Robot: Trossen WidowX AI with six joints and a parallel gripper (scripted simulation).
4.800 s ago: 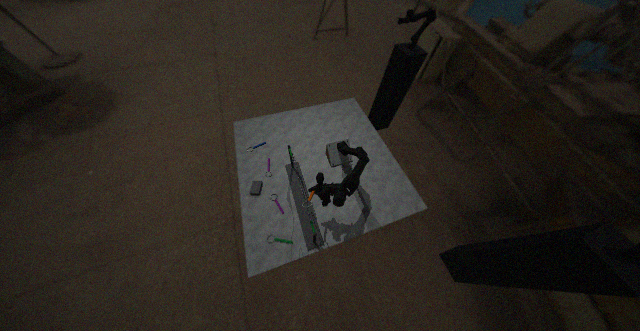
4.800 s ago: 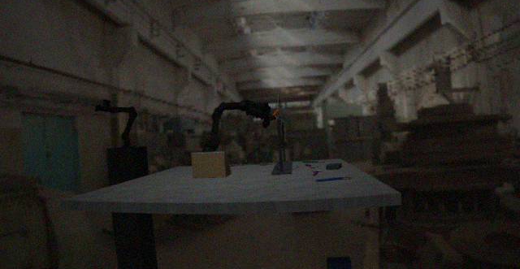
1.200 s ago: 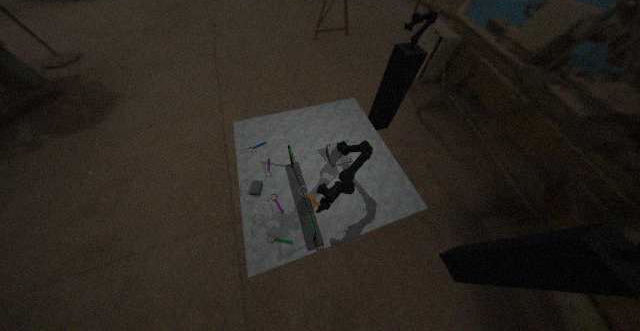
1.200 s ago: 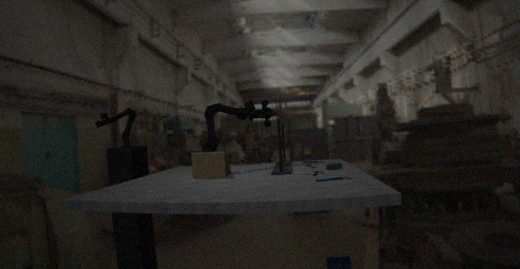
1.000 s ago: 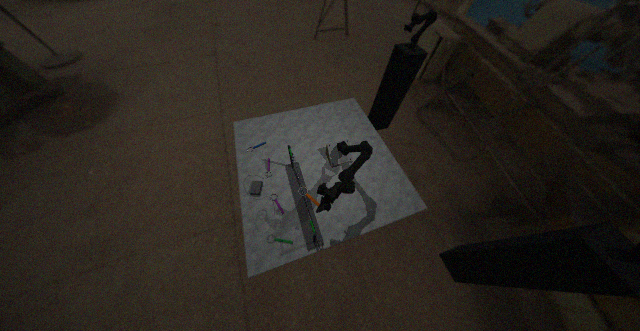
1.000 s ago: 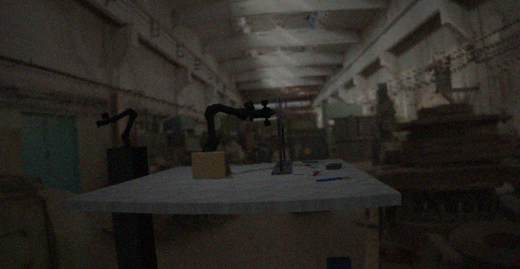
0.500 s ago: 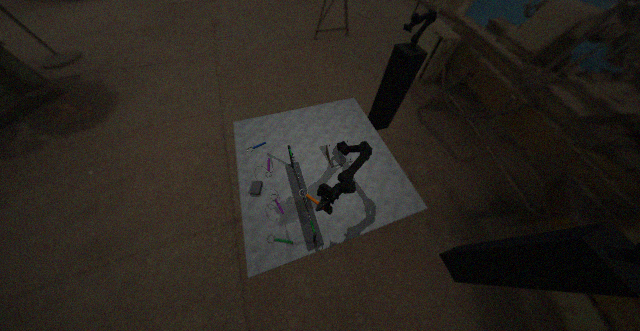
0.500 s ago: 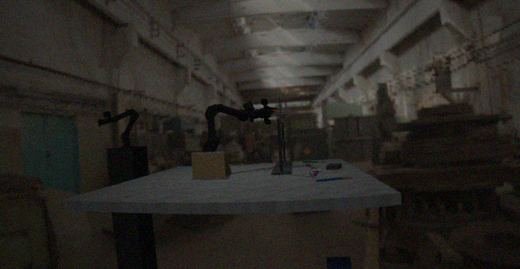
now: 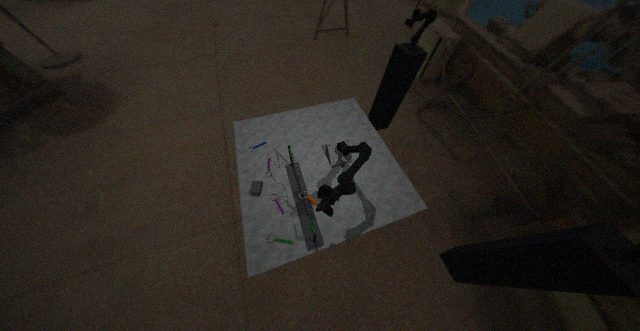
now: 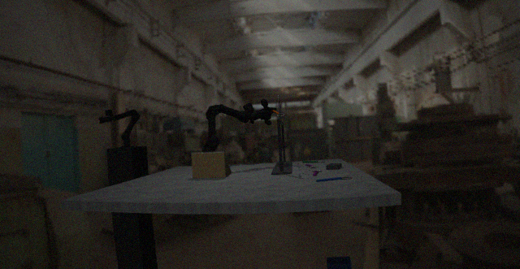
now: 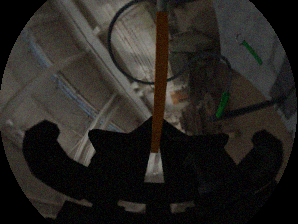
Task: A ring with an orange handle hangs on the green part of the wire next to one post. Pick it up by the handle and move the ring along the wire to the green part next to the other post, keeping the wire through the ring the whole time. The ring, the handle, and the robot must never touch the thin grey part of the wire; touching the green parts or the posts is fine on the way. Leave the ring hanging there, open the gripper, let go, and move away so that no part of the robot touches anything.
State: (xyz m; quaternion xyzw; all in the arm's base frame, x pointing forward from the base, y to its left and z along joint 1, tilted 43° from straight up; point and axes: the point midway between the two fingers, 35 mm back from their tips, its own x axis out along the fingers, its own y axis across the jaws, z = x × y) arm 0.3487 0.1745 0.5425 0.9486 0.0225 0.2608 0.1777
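My gripper tip is 10 mm short of the ring with orange handle, 80 mm to the left of it and 40 mm above it. Round my gripper tip: grey block (350 mm ahead, 390 mm to the right, 390 mm below).
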